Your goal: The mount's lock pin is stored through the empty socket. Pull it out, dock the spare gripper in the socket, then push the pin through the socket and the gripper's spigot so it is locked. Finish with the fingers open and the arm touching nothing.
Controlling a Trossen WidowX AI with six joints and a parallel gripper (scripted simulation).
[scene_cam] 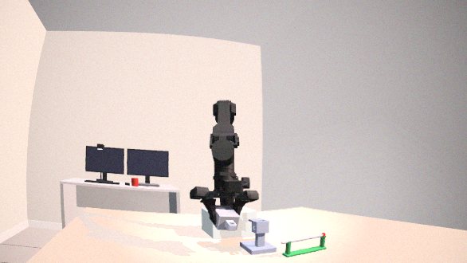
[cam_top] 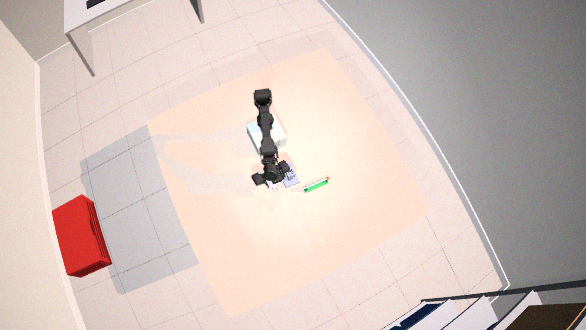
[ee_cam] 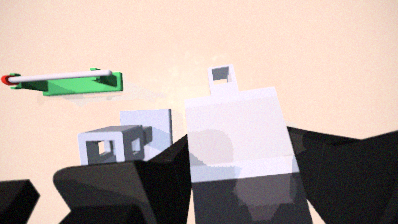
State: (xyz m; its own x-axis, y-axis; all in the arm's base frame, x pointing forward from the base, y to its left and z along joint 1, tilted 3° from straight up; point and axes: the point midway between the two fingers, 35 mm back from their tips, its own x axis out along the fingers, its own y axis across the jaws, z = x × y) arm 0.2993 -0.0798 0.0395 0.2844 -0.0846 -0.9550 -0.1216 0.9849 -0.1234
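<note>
Right now the green rack is 70 mm ahead of my gripper tip, 220 mm to the left of it and 70 mm below it. Round my gripper tip: socket: 30 mm behind, 110 mm to the left, 50 mm below; spare gripper: 20 mm above.
</note>
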